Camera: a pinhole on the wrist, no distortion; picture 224 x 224 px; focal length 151.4 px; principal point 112.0 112.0 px. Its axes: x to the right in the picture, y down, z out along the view. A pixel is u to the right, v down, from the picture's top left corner.
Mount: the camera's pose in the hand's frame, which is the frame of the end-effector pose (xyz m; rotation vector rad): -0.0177 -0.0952 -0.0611 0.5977 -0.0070 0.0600
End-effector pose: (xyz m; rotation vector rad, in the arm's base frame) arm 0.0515 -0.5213 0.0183 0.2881 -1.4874 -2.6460
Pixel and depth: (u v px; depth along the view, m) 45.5 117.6 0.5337
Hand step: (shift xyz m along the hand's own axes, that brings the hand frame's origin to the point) -0.2471 -0.3919 0.3856
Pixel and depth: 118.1 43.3 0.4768
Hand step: 0.0193 -0.5409 0.2119
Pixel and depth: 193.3 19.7 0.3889
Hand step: 0.2088 -0.4982 0.1321
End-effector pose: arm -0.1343 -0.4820 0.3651 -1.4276 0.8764 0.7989
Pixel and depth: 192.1 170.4 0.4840
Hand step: 0.2322 -0.1995 0.4501
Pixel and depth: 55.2 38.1 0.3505
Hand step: -0.1352 -0.4407 0.1293
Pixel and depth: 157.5 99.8 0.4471
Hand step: 0.1234 -0.3691 0.2915
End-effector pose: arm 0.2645 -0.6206 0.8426 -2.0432 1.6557 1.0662
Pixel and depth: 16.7 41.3 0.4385
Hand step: -0.2765 -0.5258 0.1797
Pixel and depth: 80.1 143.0 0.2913
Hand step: -0.0793 -0.2132 0.2118
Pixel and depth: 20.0 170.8 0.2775
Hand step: -0.1893 -0.1716 0.2248
